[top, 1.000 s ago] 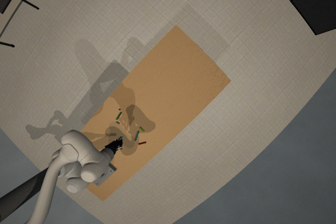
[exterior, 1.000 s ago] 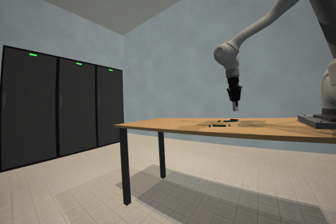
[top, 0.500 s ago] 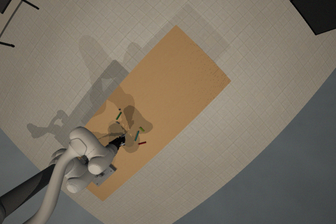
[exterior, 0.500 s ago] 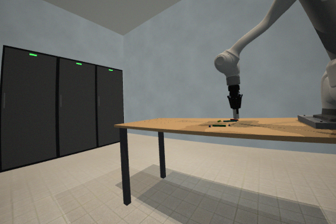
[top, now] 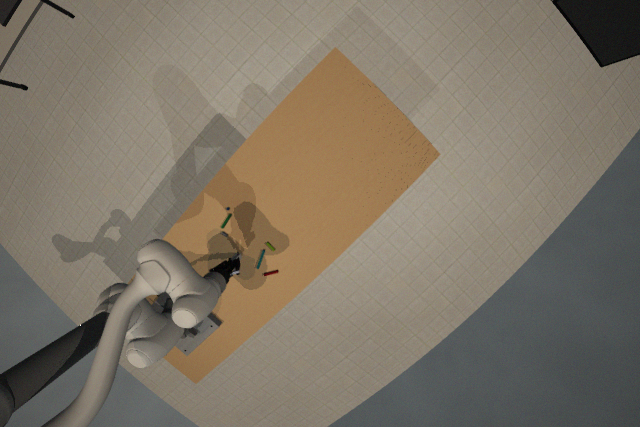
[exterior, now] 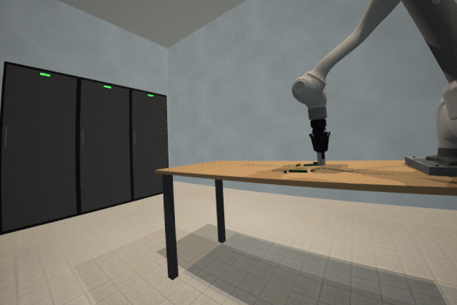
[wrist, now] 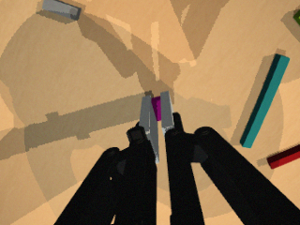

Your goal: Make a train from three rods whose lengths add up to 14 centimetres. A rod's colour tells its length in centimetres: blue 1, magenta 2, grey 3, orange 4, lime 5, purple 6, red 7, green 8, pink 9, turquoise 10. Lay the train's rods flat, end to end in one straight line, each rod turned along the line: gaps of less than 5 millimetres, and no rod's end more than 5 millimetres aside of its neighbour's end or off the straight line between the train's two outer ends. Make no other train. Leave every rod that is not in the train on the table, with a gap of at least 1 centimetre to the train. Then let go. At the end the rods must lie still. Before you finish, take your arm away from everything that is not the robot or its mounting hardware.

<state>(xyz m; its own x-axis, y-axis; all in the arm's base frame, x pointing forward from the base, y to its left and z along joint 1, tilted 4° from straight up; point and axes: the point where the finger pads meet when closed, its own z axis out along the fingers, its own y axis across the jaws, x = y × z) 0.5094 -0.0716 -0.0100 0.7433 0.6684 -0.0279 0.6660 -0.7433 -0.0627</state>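
The magenta rod lies 30 mm below my hand. Round my hand: turquoise rod (50 mm ahead, 90 mm to the right, 40 mm below); grey rod (40 mm ahead, 110 mm to the left, 40 mm below); lime rod (130 mm ahead, 90 mm to the right, 40 mm below).
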